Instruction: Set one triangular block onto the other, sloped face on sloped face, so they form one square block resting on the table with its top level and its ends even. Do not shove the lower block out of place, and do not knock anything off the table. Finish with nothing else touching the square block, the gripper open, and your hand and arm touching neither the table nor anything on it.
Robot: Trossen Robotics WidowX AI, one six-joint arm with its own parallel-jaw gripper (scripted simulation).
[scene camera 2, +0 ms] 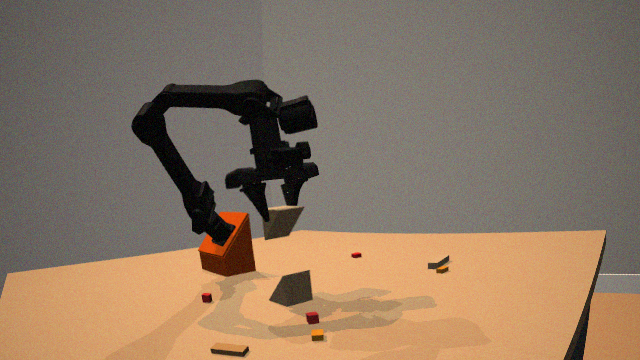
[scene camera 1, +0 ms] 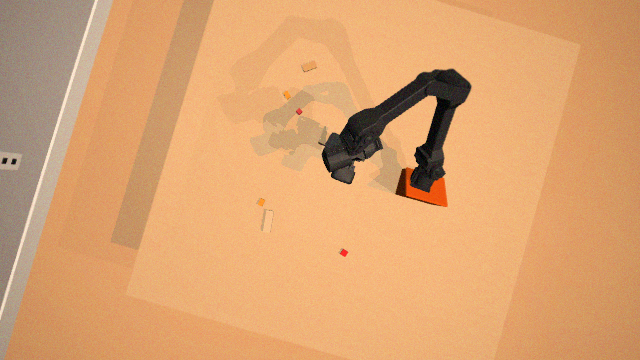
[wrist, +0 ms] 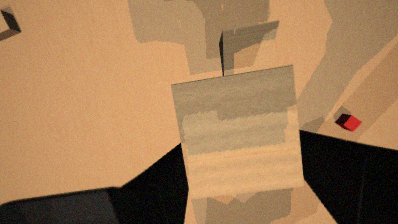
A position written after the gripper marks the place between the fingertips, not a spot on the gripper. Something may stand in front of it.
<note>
The gripper (scene camera 2: 280, 219) carries a tan triangular block (scene camera 2: 282, 219). Further things: a tan triangular block (scene camera 2: 295, 288).
The gripper is seen too in the wrist view (wrist: 233, 141).
</note>
